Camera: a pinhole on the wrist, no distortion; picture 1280 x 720 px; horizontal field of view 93.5 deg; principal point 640.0 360.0 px. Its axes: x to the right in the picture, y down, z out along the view. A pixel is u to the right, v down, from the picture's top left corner.
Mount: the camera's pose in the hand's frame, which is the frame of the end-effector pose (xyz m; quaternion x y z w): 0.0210 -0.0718 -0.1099 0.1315 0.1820 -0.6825 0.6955
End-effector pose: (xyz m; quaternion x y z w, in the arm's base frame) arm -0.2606 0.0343 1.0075 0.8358 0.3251 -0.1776 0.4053
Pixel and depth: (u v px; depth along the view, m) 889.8 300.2 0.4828
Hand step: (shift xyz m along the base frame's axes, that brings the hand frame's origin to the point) -0.3191 0.0255 -0.4114
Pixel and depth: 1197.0 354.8 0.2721
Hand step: -0.2585 0.1866 -0.2717
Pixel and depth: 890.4 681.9 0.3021
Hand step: -0.0678 0.1476 -0.3477
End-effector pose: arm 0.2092 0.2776 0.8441 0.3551 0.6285 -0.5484 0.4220
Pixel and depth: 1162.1 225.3 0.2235
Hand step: -0.3072 -0.0606 0.1449
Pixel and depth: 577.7 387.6 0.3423
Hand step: -0.1643 -0.2382 0.0070
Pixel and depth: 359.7 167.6 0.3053
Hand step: -0.0175 -0.2406 0.0706
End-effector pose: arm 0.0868 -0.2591 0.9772 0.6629 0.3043 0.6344 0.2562
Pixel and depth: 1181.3 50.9 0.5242
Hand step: 0.1152 0.3571 -0.6847
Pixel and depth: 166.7 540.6 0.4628
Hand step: 0.4599 0.1197 0.1475
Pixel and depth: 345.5 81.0 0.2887
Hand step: 0.2122 -0.0062 -0.1300
